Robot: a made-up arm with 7 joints. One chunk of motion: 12 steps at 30 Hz.
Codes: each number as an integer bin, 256 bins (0 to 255) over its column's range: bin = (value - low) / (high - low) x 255, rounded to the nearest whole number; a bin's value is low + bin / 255 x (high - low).
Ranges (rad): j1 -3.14..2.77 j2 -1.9..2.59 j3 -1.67..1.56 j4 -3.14..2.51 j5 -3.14..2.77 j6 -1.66..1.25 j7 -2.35..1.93
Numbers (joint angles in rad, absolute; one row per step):
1: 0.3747 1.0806 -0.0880 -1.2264 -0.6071 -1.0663 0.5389
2: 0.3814 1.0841 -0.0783 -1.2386 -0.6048 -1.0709 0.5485
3: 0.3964 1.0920 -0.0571 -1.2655 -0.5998 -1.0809 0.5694
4: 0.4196 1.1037 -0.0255 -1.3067 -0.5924 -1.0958 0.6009
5: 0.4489 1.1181 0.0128 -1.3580 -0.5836 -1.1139 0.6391
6: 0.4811 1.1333 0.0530 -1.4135 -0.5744 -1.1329 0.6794
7: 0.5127 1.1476 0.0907 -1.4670 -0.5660 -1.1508 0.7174
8: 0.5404 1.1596 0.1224 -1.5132 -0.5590 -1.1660 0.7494
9: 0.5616 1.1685 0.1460 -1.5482 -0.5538 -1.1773 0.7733
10: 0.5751 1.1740 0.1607 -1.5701 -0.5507 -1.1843 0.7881
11: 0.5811 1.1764 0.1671 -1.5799 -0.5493 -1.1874 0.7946
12: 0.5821 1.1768 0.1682 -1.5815 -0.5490 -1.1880 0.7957
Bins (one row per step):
1: 152 169 125 86 109 52 172
2: 152 169 126 86 109 52 173
3: 153 170 127 85 110 51 174
4: 154 171 130 83 110 49 176
5: 155 171 133 80 110 48 178
6: 156 172 136 78 111 46 180
7: 158 173 139 76 111 45 183
8: 159 174 142 73 111 43 185
9: 160 174 143 72 112 42 186
10: 160 175 145 71 112 42 187
11: 161 175 145 70 112 41 187
12: 161 175 145 70 112 41 187

